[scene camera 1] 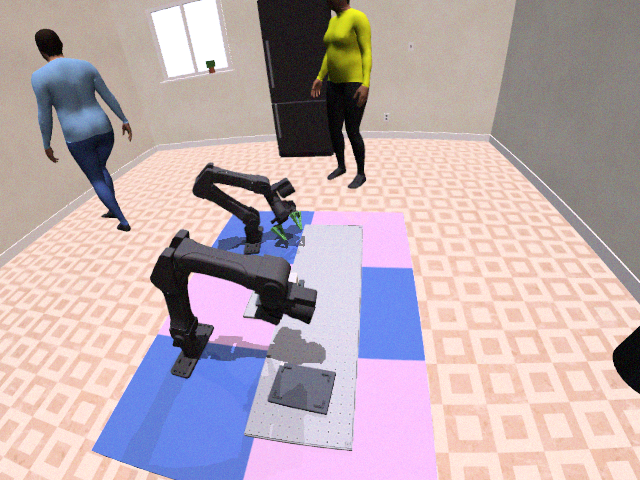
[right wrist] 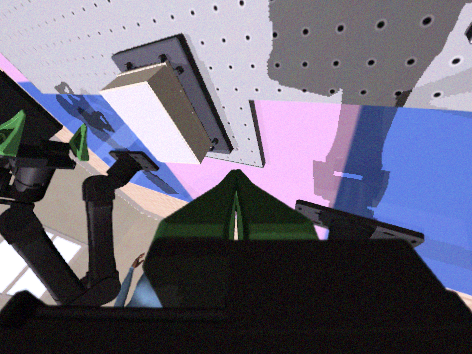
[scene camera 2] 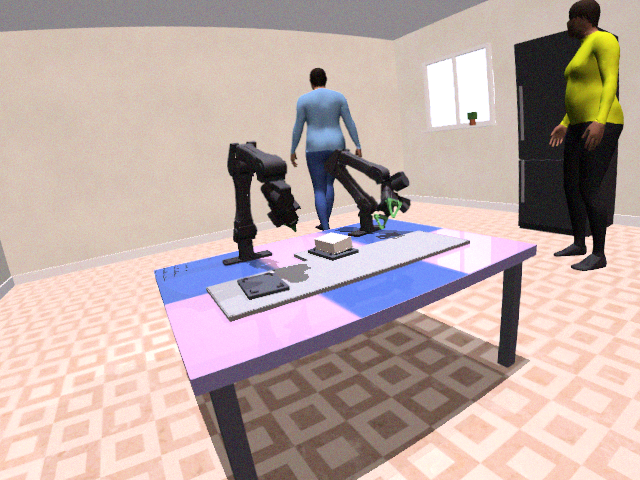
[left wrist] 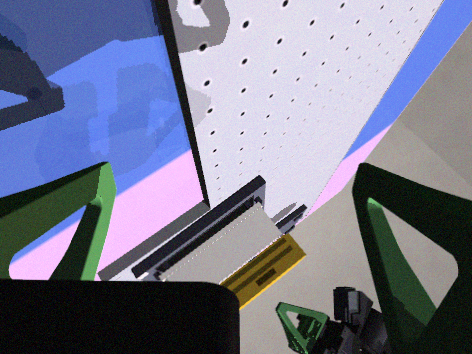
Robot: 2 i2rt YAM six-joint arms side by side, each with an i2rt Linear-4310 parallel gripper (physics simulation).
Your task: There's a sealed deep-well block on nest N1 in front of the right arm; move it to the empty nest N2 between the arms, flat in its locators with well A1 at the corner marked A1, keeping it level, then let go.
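Places are measured from the left arm's base along level axes (x up, y back, z right), in metres.
Pixels of known places: left gripper, fingertip midpoint: (scene camera 1: 293, 235) (right wrist: 58, 118) (scene camera 2: 387, 223) (left wrist: 234, 176); right gripper, fingertip midpoint: (right wrist: 235, 177) (scene camera 2: 295, 231) (left wrist: 278, 305); left arm's base, link origin: (scene camera 1: 254, 240) (right wrist: 133, 159) (scene camera 2: 367, 231); right arm's base, link origin: (scene camera 1: 193, 349) (right wrist: 349, 222) (scene camera 2: 247, 258).
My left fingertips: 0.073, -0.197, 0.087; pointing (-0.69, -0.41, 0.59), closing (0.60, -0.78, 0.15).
Note:
Ahead of a thing's pixels: the offset from my left fingertips to its middle, as dx, dy, dz. Level surfaces: height alone.
The sealed deep-well block {-0.023, +0.049, +0.264} (scene camera 2: 333, 242) (left wrist: 225, 242) (right wrist: 150, 122), pale with a white top, sits on nest N2 {-0.049, +0.050, +0.270} (scene camera 2: 351, 252) (left wrist: 200, 229) (right wrist: 195, 82) between the arms. It looks level; well A1 and the corner mark cannot be made out. The dark nest N1 {-0.051, -0.026, +0.628} (scene camera 1: 302, 390) (scene camera 2: 262, 285) stands bare. My right gripper (scene camera 2: 294, 227) (left wrist: 278, 305) (right wrist: 235, 177) is shut and empty, above and apart from the block; its fingertips are hidden in scene camera 1. My left gripper (scene camera 1: 293, 236) (scene camera 2: 387, 222) (left wrist: 234, 176) (right wrist: 58, 118) is open and empty, away from the block.
Both nests are on a pale perforated board {dx -0.060} (scene camera 1: 336, 310) (scene camera 2: 403, 258) on the blue and pink table {dx -0.073} (scene camera 1: 392, 310) (scene camera 2: 429, 284). A yellow item (left wrist: 265, 272) with dark bars shows beyond the block in the left wrist view. Two people stand beyond the table.

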